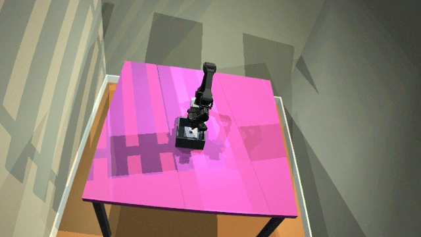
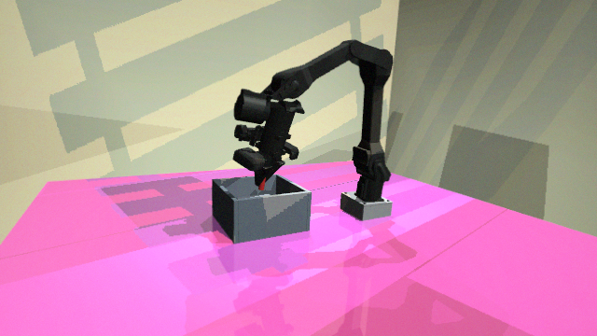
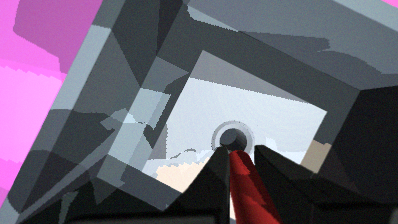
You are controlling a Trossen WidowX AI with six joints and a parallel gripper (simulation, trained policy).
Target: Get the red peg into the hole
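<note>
Right now my gripper tip is 30 mm below the red peg, 10 mm to the right of it and 10 mm past it. Also, from my gripper tip: grey box: 70 mm below; then plate: 50 mm below.
</note>
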